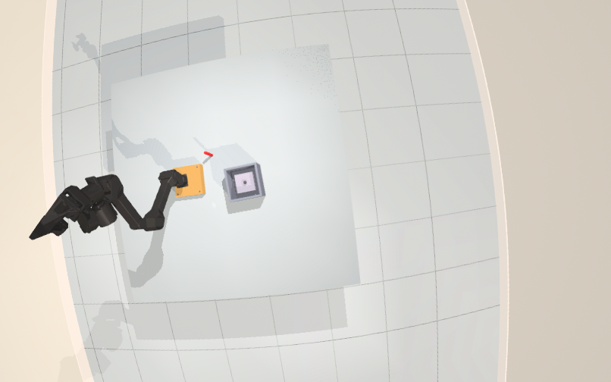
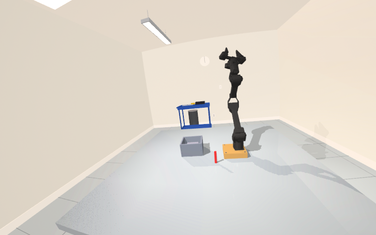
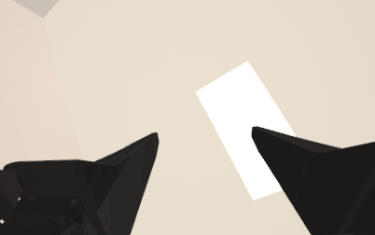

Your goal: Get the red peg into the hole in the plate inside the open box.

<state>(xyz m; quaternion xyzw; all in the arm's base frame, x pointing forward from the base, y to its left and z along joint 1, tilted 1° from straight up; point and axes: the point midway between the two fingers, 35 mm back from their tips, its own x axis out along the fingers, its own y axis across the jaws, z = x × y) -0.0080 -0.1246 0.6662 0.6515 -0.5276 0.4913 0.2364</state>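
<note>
Right now the red peg is 190 mm ahead of my gripper tip, 250 mm to the left of it and 690 mm below it. Also, from my gripper tip: grey box: 360 mm ahead, 70 mm to the left, 710 mm below.
</note>
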